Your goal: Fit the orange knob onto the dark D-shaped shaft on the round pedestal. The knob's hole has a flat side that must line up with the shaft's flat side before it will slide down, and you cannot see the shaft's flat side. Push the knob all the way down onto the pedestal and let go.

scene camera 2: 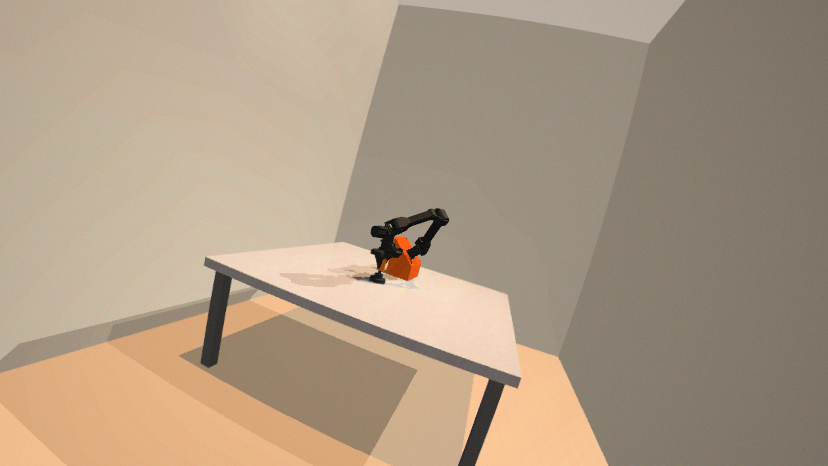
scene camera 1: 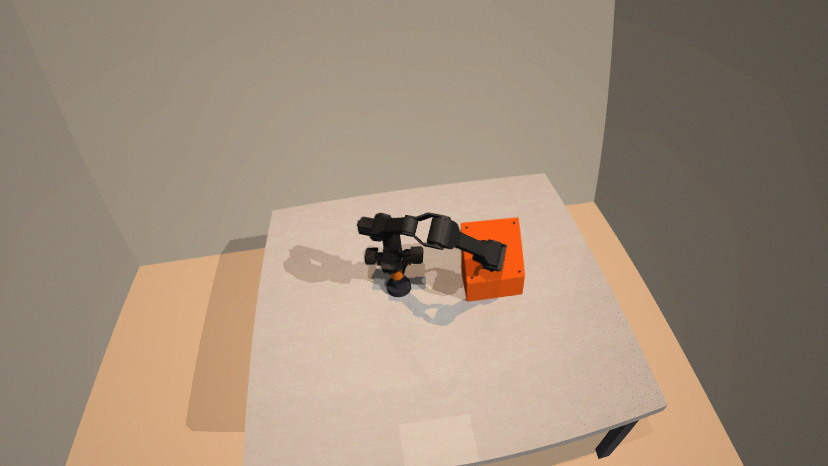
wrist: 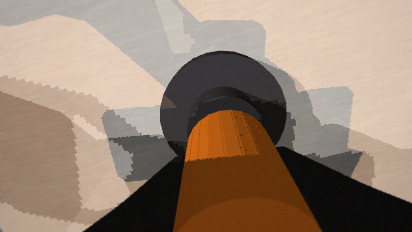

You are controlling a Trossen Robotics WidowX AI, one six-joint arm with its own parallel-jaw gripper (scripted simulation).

Scene:
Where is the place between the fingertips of my gripper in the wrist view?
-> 230, 160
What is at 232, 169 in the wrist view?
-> An orange knob.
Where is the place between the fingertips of my gripper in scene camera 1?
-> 396, 273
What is my gripper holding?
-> An orange knob.

